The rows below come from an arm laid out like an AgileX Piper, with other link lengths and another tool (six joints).
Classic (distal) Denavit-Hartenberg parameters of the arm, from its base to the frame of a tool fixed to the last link. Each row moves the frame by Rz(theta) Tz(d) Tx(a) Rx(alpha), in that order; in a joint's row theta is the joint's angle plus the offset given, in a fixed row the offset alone. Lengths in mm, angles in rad.
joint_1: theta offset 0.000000, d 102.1, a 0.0, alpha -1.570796
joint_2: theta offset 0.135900, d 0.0, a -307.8, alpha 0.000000
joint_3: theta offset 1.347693, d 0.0, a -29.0, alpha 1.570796
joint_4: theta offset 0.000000, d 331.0, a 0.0, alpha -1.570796
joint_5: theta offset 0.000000, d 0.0, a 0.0, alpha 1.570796
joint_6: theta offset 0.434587, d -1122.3, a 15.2, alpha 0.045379
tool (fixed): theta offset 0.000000, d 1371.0, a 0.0, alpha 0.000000
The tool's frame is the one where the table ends.
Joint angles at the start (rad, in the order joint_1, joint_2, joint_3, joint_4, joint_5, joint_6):
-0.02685 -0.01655 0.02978 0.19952 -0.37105 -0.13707
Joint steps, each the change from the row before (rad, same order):
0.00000 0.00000 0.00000 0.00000 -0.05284 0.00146
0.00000 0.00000 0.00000 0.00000 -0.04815 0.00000
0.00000 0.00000 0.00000 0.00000 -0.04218 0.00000
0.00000 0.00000 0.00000 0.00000 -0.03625 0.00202
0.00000 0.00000 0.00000 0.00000 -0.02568 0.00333
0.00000 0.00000 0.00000 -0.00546 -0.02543 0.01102
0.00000 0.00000 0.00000 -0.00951 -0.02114 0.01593
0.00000 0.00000 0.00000 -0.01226 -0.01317 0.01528
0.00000 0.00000 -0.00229 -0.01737 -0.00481 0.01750
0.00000 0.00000 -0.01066 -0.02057 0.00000 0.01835
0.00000 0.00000 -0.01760 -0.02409 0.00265 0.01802
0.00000 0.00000 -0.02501 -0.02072 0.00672 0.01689
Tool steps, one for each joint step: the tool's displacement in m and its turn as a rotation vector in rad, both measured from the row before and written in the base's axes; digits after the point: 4 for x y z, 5 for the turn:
-0.0044 -0.0023 0.0121 0.00068 -0.05194 -0.00979
-0.0046 -0.0021 0.0109 -0.00056 -0.04720 -0.00952
-0.0045 -0.0018 0.0093 -0.00049 -0.04134 -0.00834
-0.0041 -0.0015 0.0078 0.00123 -0.03578 -0.00603
-0.0030 -0.0009 0.0054 0.00237 -0.02560 -0.00313
-0.0029 -0.0001 0.0054 0.00292 -0.02622 0.00130
-0.0022 0.0008 0.0046 0.00254 -0.02256 0.00526
-0.0013 0.0015 0.0031 -0.00078 -0.01454 0.00650
-0.0005 0.0025 0.0029 -0.00425 -0.00862 0.00923
-0.0014 0.0031 0.0065 -0.00705 -0.01206 0.01034
-0.0024 0.0036 0.0099 -0.01107 -0.01599 0.01002
-0.0036 0.0032 0.0127 -0.00883 -0.01909 0.00973

